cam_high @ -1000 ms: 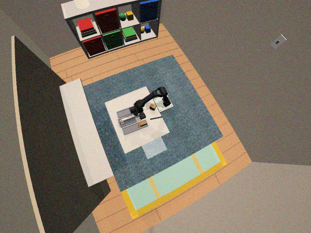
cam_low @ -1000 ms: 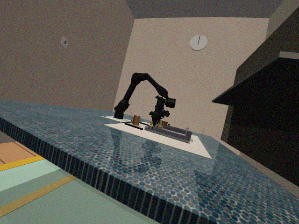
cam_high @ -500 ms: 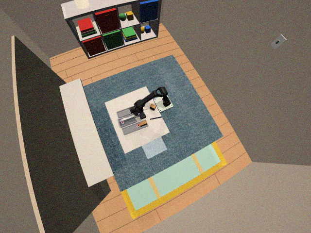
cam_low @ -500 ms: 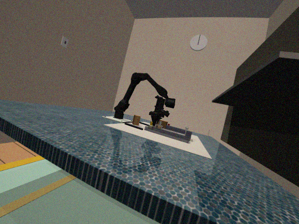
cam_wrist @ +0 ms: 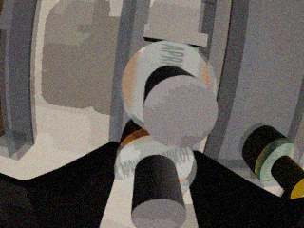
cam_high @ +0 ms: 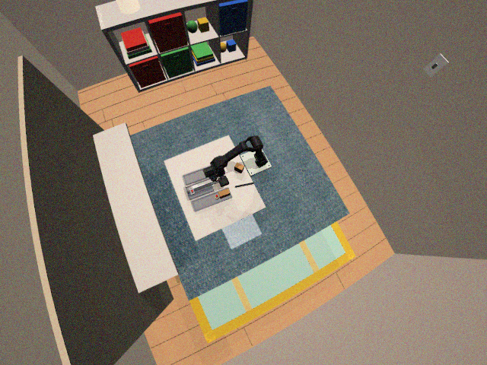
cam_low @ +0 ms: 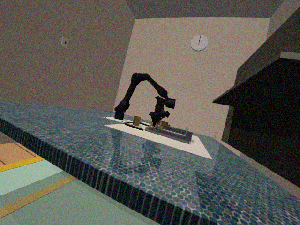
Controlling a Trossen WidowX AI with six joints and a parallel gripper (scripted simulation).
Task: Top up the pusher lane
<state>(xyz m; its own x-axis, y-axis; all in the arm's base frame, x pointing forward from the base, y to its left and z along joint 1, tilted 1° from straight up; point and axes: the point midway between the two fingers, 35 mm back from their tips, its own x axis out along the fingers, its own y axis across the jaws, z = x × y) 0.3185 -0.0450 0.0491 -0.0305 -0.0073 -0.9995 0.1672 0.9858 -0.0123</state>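
The lane rack is 15 cm ahead of my gripper tip and 1 cm below it.
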